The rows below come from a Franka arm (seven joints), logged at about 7 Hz.
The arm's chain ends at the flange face. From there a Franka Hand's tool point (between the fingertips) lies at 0.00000 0.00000 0.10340 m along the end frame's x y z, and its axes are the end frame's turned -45 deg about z.
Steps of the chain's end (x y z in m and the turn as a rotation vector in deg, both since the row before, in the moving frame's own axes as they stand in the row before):
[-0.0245 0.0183 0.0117 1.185 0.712 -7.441]
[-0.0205 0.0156 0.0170 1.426 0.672 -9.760]
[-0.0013 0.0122 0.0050 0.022 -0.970 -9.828]
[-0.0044 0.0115 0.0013 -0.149 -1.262 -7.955]
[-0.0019 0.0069 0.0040 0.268 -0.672 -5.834]
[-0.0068 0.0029 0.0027 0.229 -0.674 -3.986]
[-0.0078 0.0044 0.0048 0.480 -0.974 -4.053]
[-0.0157 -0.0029 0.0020 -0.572 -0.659 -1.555]
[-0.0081 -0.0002 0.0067 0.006 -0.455 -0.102]
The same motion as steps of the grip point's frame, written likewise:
[-0.0279 -0.0051 0.0117 0.334 1.341 -7.441]
[-0.0229 -0.0046 0.0170 0.533 1.484 -9.760]
[-0.0109 0.0066 0.0050 0.701 -0.670 -9.828]
[-0.0131 0.0037 0.0013 0.787 -0.998 -7.955]
[-0.0068 0.0024 0.0040 0.665 -0.286 -5.834]
[-0.0075 -0.0039 0.0027 0.639 -0.315 -3.986]
[-0.0093 -0.0042 0.0048 1.028 -0.349 -4.053]
[-0.0106 -0.0132 0.0020 0.062 -0.870 -1.555]
[-0.0062 -0.0065 0.0067 0.326 -0.317 -0.102]

